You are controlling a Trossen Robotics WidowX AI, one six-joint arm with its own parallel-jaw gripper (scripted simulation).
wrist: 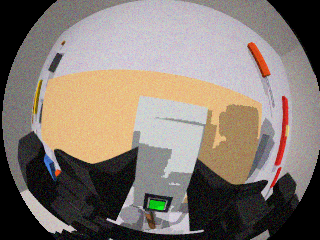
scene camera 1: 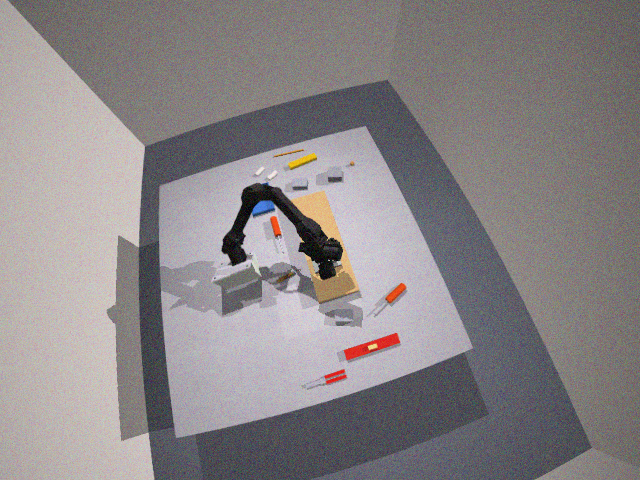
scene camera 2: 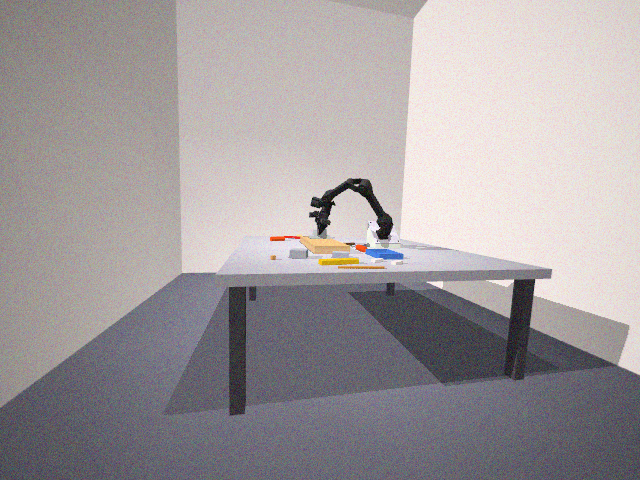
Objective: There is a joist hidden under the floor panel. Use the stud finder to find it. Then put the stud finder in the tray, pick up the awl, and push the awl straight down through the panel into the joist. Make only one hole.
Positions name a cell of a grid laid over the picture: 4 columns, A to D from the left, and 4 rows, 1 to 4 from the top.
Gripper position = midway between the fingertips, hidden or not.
In view: my gripper (wrist: C3) and a grey stud finder (wrist: C3).
